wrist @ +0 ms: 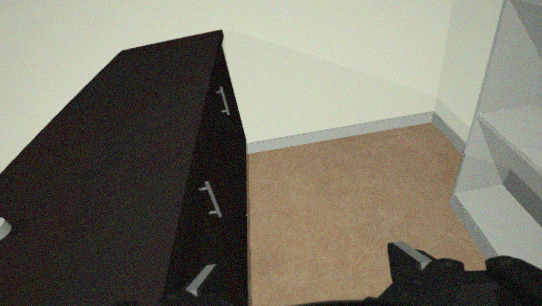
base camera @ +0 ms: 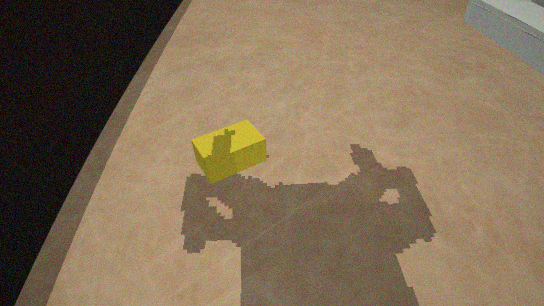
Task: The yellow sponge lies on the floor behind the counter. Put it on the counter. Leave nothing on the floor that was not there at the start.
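The yellow sponge lies on the floor, left of the middle in the base camera view, with part of a shadow across its top. It does not show in the wrist view. The black counter fills the left side of both views; its top and its side with bar handles show in the wrist view. My gripper is open, its two fingertips wide apart at the bottom of the wrist view, with no object between them. The sponge is apart from it.
A white round object stands on the counter top at the left edge. A light grey shelf unit stands at the right, across the floor from the counter. A pale wall with a grey baseboard closes off the far end. My shadow falls on the floor near the sponge.
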